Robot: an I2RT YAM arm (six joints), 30 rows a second.
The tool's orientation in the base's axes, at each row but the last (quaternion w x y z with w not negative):
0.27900, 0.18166, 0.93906, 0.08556
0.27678, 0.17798, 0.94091, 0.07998
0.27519, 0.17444, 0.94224, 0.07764
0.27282, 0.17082, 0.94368, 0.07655
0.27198, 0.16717, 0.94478, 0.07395
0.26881, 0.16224, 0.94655, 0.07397
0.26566, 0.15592, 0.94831, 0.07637
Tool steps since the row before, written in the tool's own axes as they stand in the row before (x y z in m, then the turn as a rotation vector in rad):
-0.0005, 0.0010, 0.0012, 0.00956, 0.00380, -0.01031
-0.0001, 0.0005, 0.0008, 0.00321, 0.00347, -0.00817
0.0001, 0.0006, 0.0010, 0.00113, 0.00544, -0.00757
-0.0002, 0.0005, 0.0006, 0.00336, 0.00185, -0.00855
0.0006, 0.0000, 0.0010, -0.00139, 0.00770, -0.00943
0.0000, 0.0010, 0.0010, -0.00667, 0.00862, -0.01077
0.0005, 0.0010, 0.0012, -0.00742, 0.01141, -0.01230
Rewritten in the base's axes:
0.0013, 0.0008, -0.0005, -0.01205, 0.00660, 0.00484
0.0007, 0.0005, -0.0005, -0.00599, 0.00400, 0.00610
0.0006, 0.0006, -0.0007, -0.00347, 0.00508, 0.00710
0.0006, 0.0004, -0.0003, -0.00677, 0.00251, 0.00597
0.0001, 0.0003, -0.0011, -0.00185, 0.00623, 0.01039
0.0008, 0.0010, -0.0006, 0.00192, 0.00519, 0.01429
0.0005, 0.0012, -0.0010, 0.00243, 0.00746, 0.01658

